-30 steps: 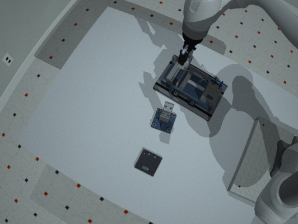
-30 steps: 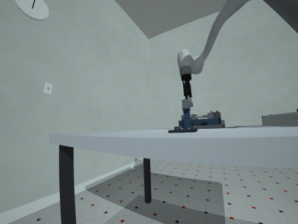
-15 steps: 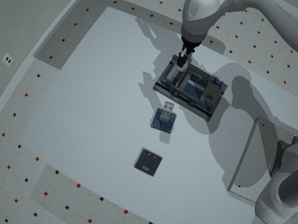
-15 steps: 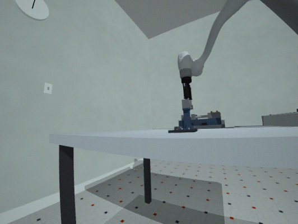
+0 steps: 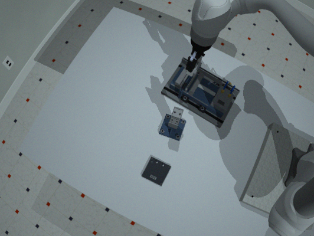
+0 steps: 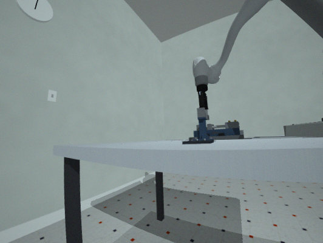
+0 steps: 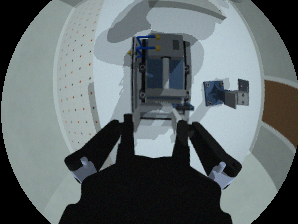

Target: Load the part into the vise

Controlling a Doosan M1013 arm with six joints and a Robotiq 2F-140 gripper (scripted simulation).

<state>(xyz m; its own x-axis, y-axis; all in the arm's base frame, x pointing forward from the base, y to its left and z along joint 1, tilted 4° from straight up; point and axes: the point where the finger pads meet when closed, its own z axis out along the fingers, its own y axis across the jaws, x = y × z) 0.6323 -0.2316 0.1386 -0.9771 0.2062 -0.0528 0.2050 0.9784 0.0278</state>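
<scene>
My hand is 2 cm above the part. From my hand the other things lie so: vise 7 cm behind, 4 cm to the left, 13 cm below; air cylinder 16 cm behind, 6 cm to the left, 9 cm below.
</scene>
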